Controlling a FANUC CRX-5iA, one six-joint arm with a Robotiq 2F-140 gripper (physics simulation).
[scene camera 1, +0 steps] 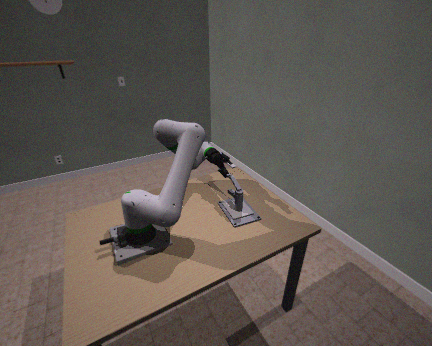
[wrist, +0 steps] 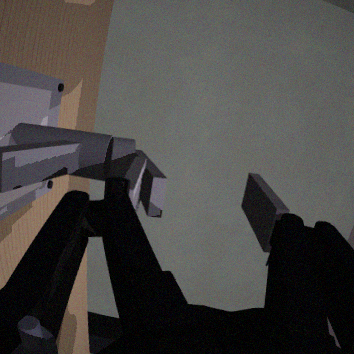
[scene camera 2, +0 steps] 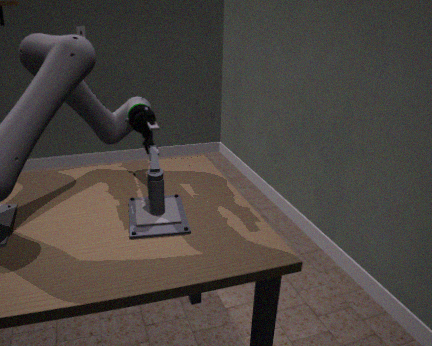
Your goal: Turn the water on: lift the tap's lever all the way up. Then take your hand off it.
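Observation:
A grey tap stands upright on a square plate. Its lever slopes steeply upward from the top of the post, leaning toward the gripper. My black gripper is partly open, with nothing between its fingers. Its lower finger is at the lever's upper end; the other finger stands higher, apart from the lever. In the wrist view the near finger's tip overlaps the lever's end, so I cannot tell whether they touch.
The wooden table carries the tap's plate and the arm's base. The arm reaches over the table from the left. A green wall rises beyond the table's right side.

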